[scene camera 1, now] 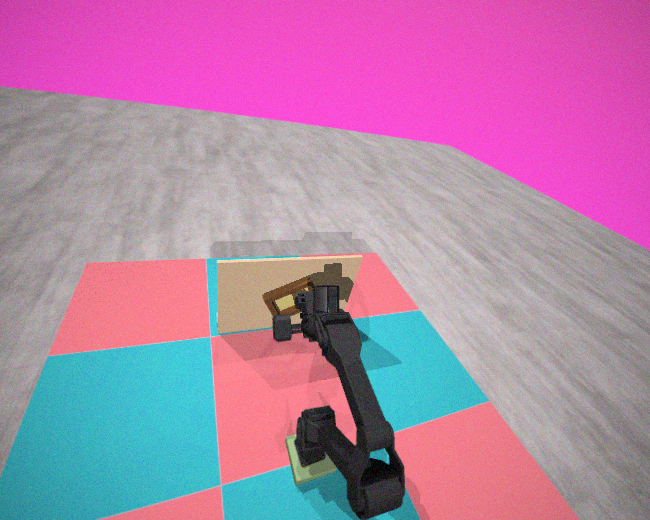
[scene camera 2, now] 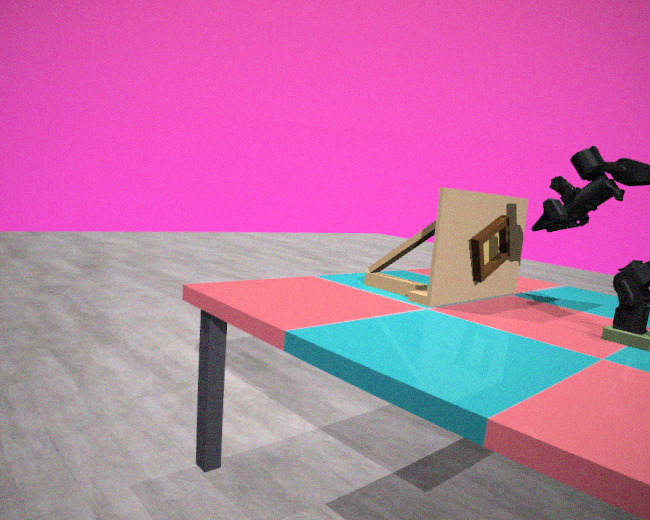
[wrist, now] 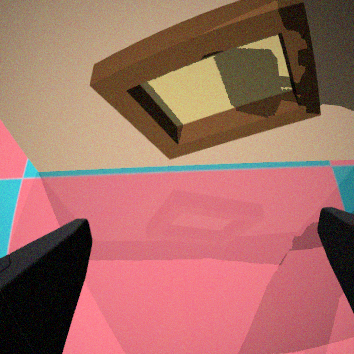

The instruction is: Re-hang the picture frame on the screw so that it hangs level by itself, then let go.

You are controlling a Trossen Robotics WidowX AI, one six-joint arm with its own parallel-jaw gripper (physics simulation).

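Frame: origin at the arm's base, x ahead, y left, z up, level; centimetres.
Seen in the pictures: gripper, between the fingertips: [scene camera 1: 300, 319] [scene camera 2: 539, 230] [wrist: 208, 226]; arm's base, origin of its link: [scene camera 1: 309, 449] [scene camera 2: 629, 330].
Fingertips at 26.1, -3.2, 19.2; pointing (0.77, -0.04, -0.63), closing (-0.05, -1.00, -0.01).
Pixels of each thing's top centre, then the offset from my fingertips to it, as dx, dy, dz. "spot": a spot on its surface instead. Level surfaces: height alone.
- brown picture frame, centre of its top: [scene camera 2: 495, 214] [scene camera 1: 296, 277] +14.6, -3.3, +2.5
- upright tan board, a spot on its surface: [wrist: 50, 75] [scene camera 2: 456, 243] spot: +17.2, +11.4, -5.7
- turquoise checkered table, height of its surface: dz -21.8
The brown picture frame [scene camera 1: 269, 304] [scene camera 2: 477, 260] [wrist: 132, 112] with a yellowish inner panel is against the front of the upright tan board [scene camera 1: 238, 287] [scene camera 2: 455, 244] [wrist: 50, 75]. It is tilted, its left end lower than its right in scene camera 1 and the wrist view. The arm covers its right part in scene camera 1. The screw does not show. My gripper [scene camera 2: 535, 228] [wrist: 208, 226] is open and empty, in front of the board and apart from the frame. In the wrist view the frame is above and beyond the fingertips.
The board stands on a pink and turquoise checkered table [scene camera 1: 130, 395] [scene camera 2: 433, 357] [wrist: 190, 300], with a sloping wooden brace [scene camera 2: 403, 246] and foot pieces behind it. The arm's base is on a green plate [scene camera 1: 303, 472] [scene camera 2: 623, 337]. Arm shadows fall on the board's right side and the frame.
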